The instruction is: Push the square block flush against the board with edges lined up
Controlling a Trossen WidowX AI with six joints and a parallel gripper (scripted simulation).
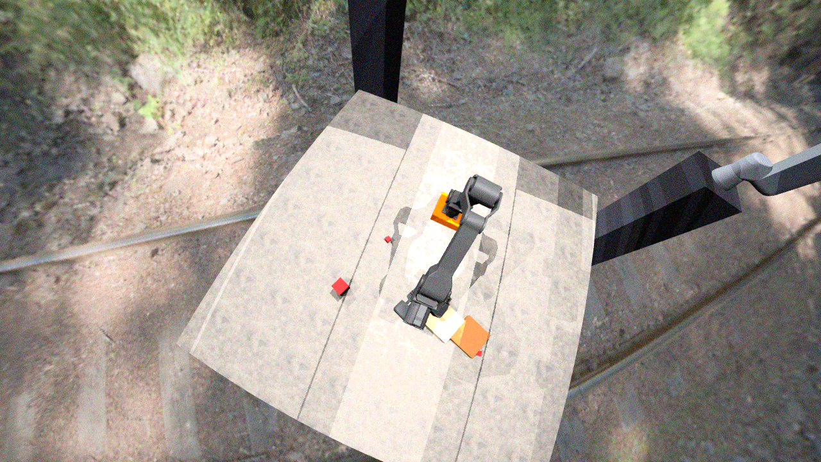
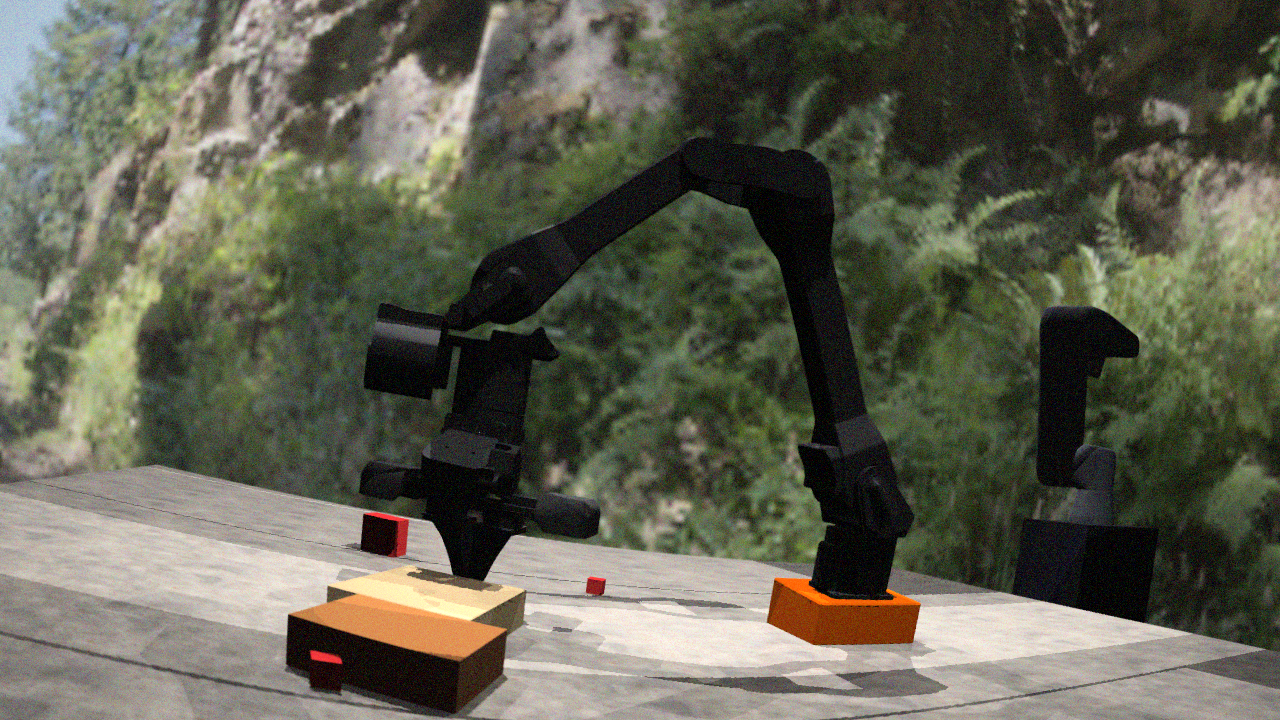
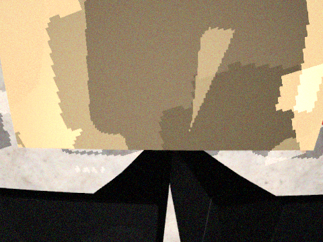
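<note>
The board lies 8 cm to the left of my gripper tip, 2 cm ahead of it and 1 cm above it. From my gripper tip the other things lie so: orange square block (21 cm to the left, 4 cm ahead, 1 cm above); then red cube (24 cm to the right, 9 cm ahead, 1 cm above).
</note>
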